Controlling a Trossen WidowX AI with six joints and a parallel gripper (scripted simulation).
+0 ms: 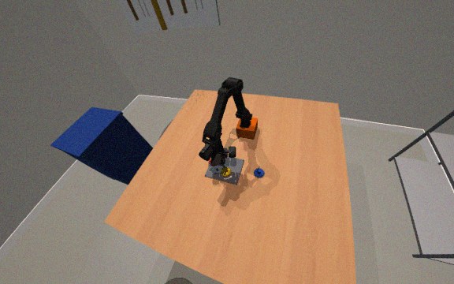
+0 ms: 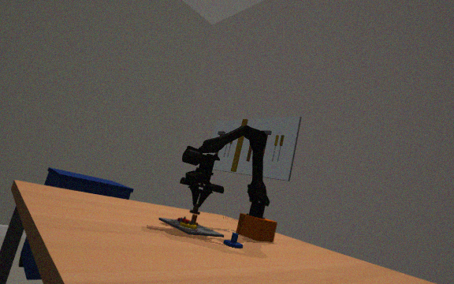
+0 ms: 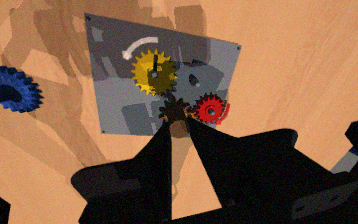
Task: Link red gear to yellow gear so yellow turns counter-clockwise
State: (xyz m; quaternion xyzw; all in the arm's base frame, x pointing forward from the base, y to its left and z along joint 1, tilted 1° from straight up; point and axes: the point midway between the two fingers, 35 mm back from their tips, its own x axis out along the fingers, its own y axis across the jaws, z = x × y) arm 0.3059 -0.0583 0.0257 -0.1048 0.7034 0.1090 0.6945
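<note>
Right now my gripper tip is 60 mm above the small orange gear, 30 mm to the left of it and 30 mm past it. Round my gripper tip: yellow gear (70 mm below, 40 mm ahead, 30 mm to the left); small dark brown gear (10 mm below); red gear (70 mm to the right, 70 mm below, 10 mm behind).
</note>
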